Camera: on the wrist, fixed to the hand. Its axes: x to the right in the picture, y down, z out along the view.
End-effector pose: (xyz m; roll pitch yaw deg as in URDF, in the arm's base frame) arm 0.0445 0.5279 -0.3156 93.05 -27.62 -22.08
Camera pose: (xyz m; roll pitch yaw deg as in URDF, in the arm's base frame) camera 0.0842 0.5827 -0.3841 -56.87 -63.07 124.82
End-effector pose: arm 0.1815 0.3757 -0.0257 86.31 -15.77 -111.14
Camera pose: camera 0.2336 0.3515 -0.1030 -26.10 -66.37 5.30
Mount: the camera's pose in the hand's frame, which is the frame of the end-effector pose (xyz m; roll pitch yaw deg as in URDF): -0.0174 -0.0716 -0.0620 2.71 17.36 85.36
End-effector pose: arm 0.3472 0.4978 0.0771 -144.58 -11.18 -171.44
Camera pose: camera 0.3851 0.4808 0.1640 -162.83 16.70 106.69
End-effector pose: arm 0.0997 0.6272 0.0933 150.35 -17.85 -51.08
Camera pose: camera 0.1580 0.7028 0.1055 -154.68 -45.93 -153.55
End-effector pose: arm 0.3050 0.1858 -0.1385 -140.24 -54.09 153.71
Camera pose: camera 0.3752 0.1340 -0.0978 -119.24 9.19 84.62
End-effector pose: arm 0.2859 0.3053 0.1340 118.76 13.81 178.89
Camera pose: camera 0.3089 0.2160 0.1062 125.62 -68.57 146.43
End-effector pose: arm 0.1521 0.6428 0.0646 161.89 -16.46 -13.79
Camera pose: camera 0.1466 0.7341 0.0948 -158.85 -35.27 -110.13
